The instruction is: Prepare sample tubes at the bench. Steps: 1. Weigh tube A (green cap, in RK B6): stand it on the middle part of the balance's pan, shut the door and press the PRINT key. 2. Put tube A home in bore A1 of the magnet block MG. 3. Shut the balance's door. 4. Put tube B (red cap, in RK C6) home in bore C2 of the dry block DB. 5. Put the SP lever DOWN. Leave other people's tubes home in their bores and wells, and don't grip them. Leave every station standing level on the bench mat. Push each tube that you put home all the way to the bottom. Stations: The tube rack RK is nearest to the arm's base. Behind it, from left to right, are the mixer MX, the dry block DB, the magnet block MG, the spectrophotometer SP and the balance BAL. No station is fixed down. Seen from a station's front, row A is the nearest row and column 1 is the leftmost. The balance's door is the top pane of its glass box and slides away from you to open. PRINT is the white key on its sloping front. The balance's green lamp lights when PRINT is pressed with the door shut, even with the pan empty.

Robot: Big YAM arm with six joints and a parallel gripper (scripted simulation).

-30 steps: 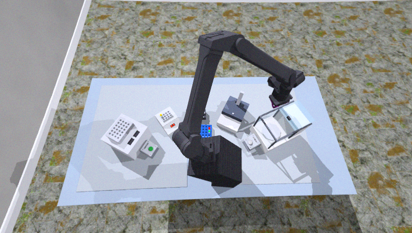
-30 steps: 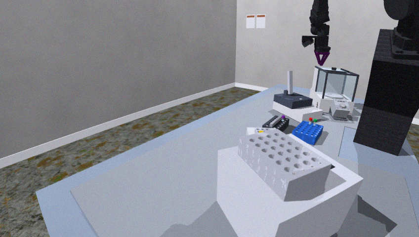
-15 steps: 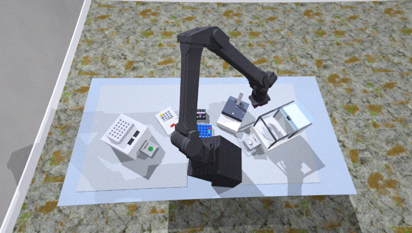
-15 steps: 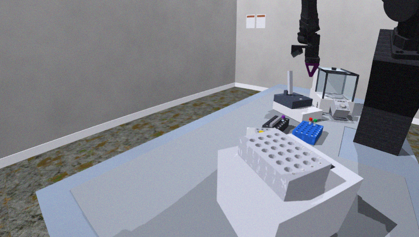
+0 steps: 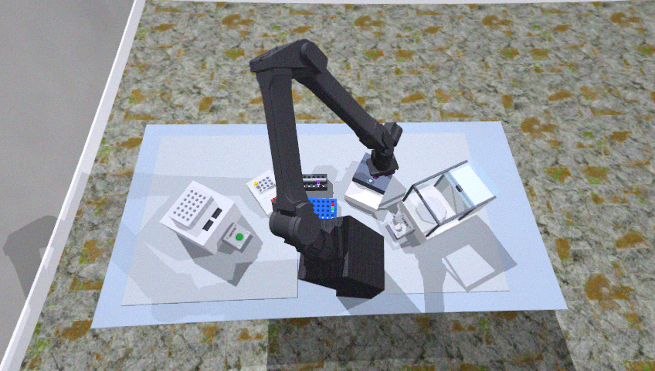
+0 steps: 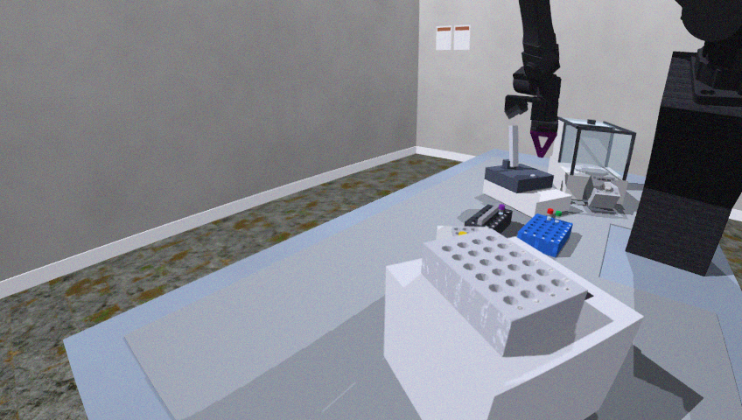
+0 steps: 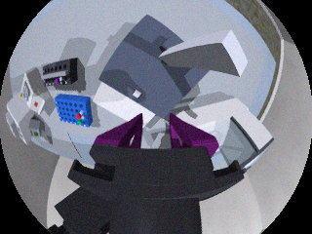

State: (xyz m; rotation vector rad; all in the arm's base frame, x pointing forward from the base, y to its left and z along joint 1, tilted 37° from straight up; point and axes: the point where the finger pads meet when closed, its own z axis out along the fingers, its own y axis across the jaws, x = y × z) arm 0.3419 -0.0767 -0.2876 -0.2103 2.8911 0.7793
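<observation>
The blue rack RK is 23 cm to the left of my hand, 12 cm below it and 8 cm behind it. Also, from my hand: white print key (18 cm behind, 7 cm below, 6 cm to the right); SP lever (8 cm ahead, 1 cm to the right); round pan (19 cm to the right, 12 cm behind, 6 cm below).
</observation>
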